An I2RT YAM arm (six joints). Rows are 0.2 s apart.
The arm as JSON. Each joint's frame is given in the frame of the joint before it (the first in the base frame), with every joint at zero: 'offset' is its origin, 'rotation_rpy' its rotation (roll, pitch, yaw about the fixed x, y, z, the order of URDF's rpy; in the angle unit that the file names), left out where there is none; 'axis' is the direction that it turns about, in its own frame. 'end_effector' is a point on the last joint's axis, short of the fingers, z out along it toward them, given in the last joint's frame.
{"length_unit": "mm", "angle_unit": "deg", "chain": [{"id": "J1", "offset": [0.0, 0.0, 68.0], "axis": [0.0, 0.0, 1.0]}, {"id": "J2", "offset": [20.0, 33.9, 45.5], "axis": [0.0, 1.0, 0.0]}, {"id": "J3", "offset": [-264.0, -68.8, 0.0], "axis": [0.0, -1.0, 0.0]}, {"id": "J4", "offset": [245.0, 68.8, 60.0], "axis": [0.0, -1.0, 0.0]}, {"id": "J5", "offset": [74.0, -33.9, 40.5], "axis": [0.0, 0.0, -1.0]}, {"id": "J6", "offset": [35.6, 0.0, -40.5], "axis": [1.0, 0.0, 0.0]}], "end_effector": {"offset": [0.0, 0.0, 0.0], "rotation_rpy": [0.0, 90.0, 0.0]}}
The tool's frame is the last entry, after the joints.
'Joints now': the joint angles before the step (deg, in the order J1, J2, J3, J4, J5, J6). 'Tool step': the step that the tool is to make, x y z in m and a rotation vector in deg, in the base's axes. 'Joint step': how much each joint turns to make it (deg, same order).
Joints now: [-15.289, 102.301, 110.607, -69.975, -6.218, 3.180]
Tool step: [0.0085, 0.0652, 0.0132, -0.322, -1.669, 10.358]
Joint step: [10.453, -0.031, 2.839, -1.165, 0.068, 0.070]
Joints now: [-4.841, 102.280, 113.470, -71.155, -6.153, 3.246]
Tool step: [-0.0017, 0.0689, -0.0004, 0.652, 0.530, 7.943]
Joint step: [11.099, 0.024, -0.005, -0.190, 1.004, 3.078]
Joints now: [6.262, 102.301, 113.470, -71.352, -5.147, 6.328]
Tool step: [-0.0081, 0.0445, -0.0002, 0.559, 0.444, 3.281]
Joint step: [7.361, 0.012, -0.009, -0.023, 1.484, 3.864]
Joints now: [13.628, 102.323, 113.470, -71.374, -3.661, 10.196]
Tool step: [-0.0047, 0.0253, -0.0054, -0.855, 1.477, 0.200]
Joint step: [4.303, 0.785, -0.001, -0.722, 2.359, 3.386]
